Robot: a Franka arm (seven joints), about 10 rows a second.
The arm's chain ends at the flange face. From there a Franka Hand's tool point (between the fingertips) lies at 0.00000 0.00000 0.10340 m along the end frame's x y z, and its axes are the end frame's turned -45 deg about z.
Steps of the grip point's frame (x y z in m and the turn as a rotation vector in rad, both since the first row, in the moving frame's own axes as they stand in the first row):
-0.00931, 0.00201, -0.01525, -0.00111, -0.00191, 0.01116
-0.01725, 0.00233, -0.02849, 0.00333, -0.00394, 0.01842
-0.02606, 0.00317, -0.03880, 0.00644, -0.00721, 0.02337
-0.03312, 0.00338, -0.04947, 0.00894, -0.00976, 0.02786
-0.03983, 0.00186, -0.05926, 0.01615, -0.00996, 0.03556
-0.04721, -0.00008, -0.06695, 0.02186, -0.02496, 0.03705
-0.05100, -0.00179, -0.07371, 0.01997, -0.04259, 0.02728
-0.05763, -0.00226, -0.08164, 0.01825, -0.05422, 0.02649
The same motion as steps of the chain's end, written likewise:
-0.00510, 0.00778, -0.01525, -0.00214, -0.00057, 0.01116
-0.01002, 0.01381, -0.02849, -0.00043, -0.00514, 0.01842
-0.01519, 0.02062, -0.03880, -0.00054, -0.00965, 0.02337
-0.01966, 0.02577, -0.04946, -0.00058, -0.01322, 0.02786
-0.02495, 0.02997, -0.05924, 0.00438, -0.01846, 0.03556
-0.03001, 0.03316, -0.06689, -0.00219, -0.03311, 0.03705
-0.03273, 0.03321, -0.07360, -0.01599, -0.04424, 0.02728
-0.03702, 0.03659, -0.08147, -0.02543, -0.05124, 0.02649

